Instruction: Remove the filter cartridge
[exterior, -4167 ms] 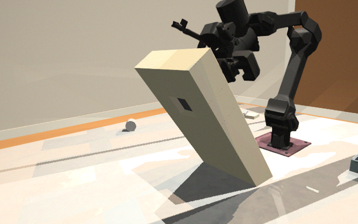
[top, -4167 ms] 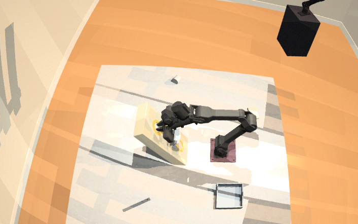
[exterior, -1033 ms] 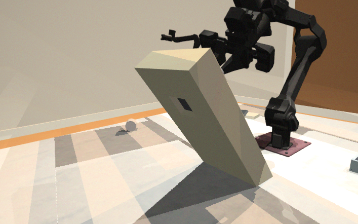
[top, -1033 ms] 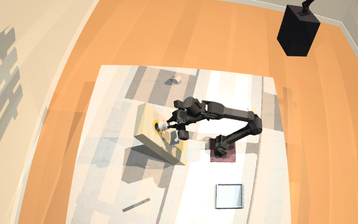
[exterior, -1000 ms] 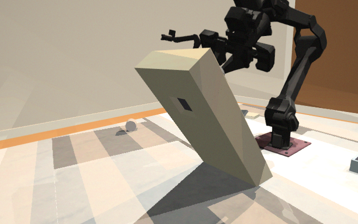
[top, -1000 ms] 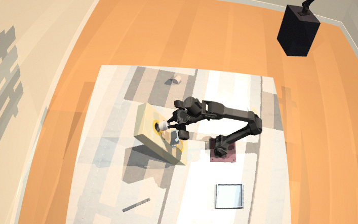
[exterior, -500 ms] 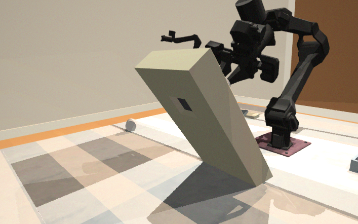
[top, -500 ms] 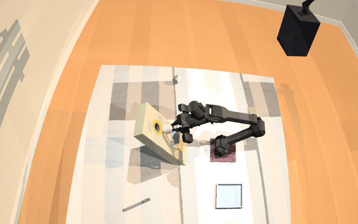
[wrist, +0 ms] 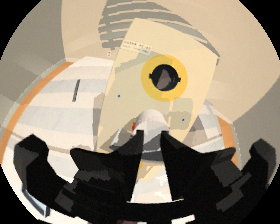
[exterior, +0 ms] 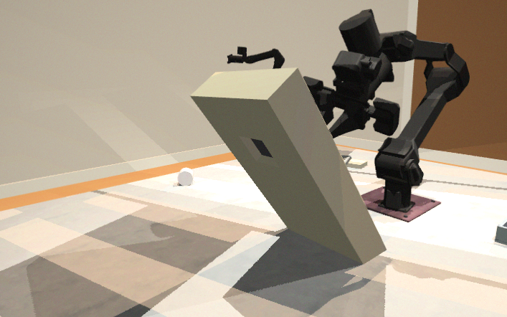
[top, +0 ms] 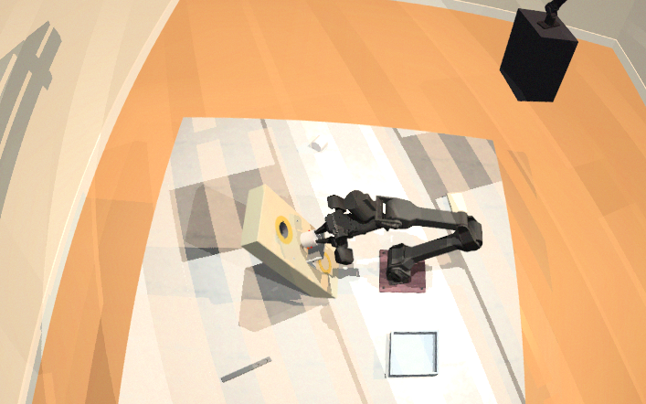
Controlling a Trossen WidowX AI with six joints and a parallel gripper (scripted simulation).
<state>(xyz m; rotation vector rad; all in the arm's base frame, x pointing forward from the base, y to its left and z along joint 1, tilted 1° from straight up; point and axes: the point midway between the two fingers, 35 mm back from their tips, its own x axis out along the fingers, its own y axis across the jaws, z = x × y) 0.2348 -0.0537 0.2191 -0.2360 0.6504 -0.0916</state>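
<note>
Right now the round filter cartridge is 1 cm ahead of my gripper tip and 1 cm below it. Also, from my gripper tip: cream block: 55 cm behind, 19 cm to the right, 20 cm below; grey tray: 26 cm behind, 34 cm to the left, 19 cm below; service panel: 5 cm ahead, 1 cm to the right, 5 cm below.
</note>
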